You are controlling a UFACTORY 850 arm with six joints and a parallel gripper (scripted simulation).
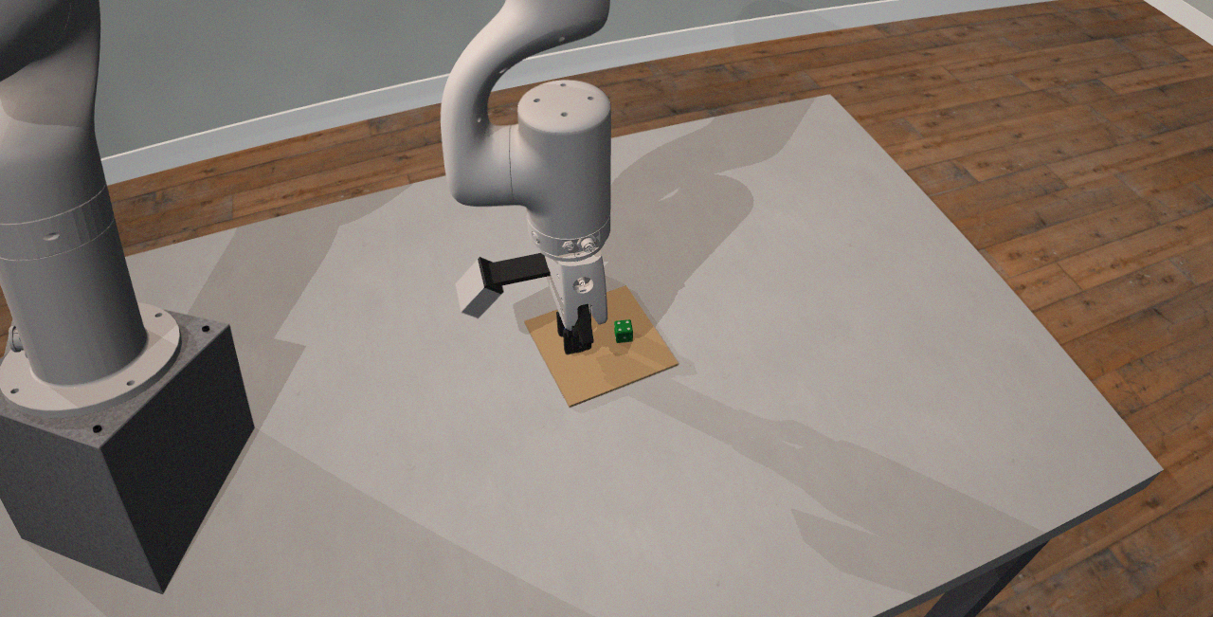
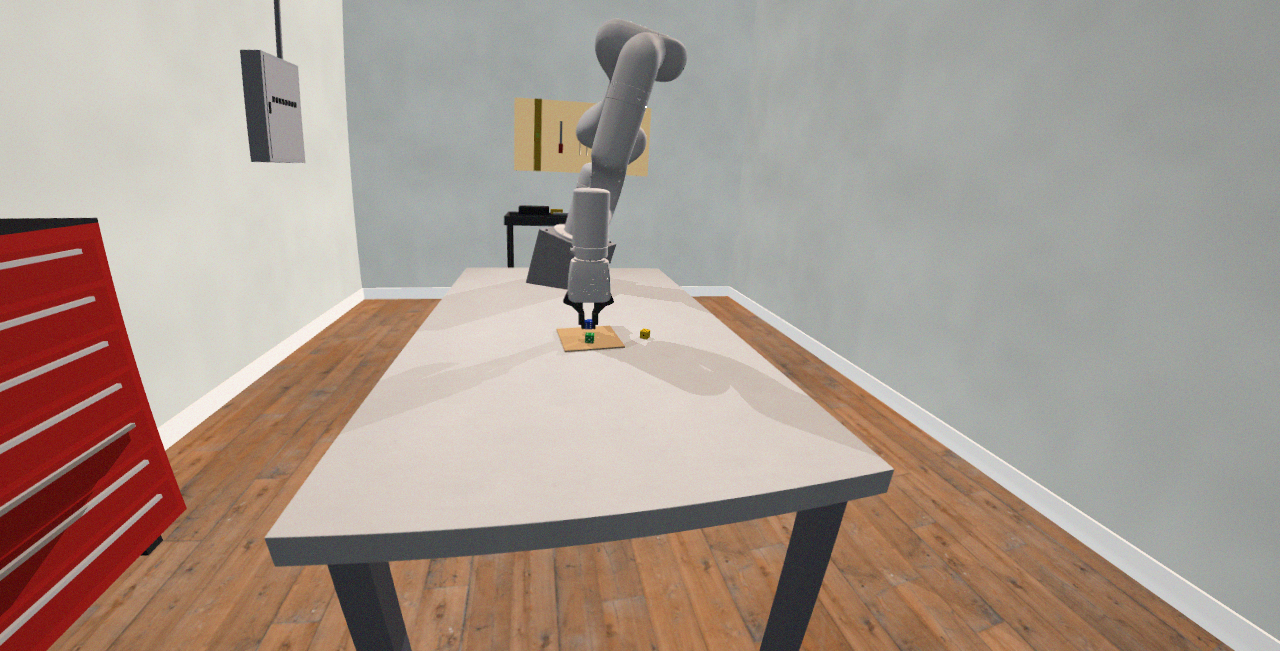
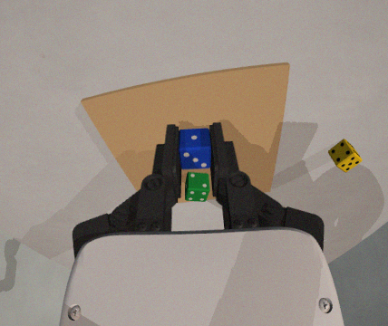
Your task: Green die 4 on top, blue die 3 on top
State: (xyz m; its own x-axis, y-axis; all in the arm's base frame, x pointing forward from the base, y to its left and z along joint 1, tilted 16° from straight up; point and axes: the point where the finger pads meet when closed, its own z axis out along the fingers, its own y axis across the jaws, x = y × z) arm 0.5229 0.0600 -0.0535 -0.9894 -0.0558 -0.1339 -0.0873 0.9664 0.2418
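The tan mat is 40 mm below my hand and 30 mm ahead of it. Also, from my hand: blue die (10 mm below); yellow die (140 mm to the left, 30 mm below, 20 mm ahead); green die (60 mm ahead, 20 mm below).
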